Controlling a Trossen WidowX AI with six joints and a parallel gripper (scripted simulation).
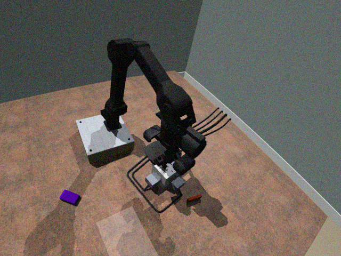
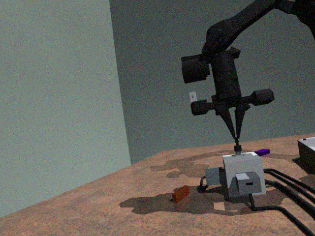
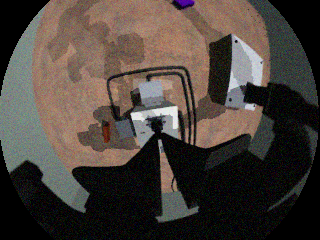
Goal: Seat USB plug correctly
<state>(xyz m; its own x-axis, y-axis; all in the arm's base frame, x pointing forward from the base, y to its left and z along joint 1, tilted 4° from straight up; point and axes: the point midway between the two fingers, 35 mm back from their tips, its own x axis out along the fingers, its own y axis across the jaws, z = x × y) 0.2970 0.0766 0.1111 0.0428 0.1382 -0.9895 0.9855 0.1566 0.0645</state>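
My gripper tip is 20 mm above the dark USB plug. The rest, counted from my gripper tip: orange block: 140 mm ahead, 60 mm to the left, 110 mm below; purple block: 70 mm behind, 340 mm to the right, 110 mm below.
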